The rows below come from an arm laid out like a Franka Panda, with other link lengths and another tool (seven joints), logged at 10 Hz.
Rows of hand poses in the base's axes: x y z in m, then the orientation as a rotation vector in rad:
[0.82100 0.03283 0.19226 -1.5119 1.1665 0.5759]
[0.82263 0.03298 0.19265 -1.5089 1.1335 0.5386]
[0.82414 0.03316 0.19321 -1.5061 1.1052 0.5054]
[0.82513 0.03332 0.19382 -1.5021 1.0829 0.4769]
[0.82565 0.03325 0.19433 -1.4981 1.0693 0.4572]
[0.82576 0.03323 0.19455 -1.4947 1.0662 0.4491]
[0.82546 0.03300 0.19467 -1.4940 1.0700 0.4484]
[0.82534 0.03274 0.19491 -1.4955 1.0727 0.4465]
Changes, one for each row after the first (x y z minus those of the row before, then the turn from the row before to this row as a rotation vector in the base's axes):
[0.00163 0.00015 0.00039 0.0057 -0.0448 -0.0056]
[0.00151 0.00018 0.00056 0.0043 -0.0392 -0.0054]
[0.00099 0.00016 0.00061 0.0038 -0.0325 -0.0063]
[0.00052 -0.00007 0.00051 0.0028 -0.0213 -0.0058]
[0.00011 -0.00002 0.00022 0.0016 -0.0072 -0.0044]
[-0.00030 -0.00023 0.00012 -0.0011 0.0020 -0.0025]
[-0.00012 -0.00026 0.00024 -0.0028 0.0007 -0.0016]

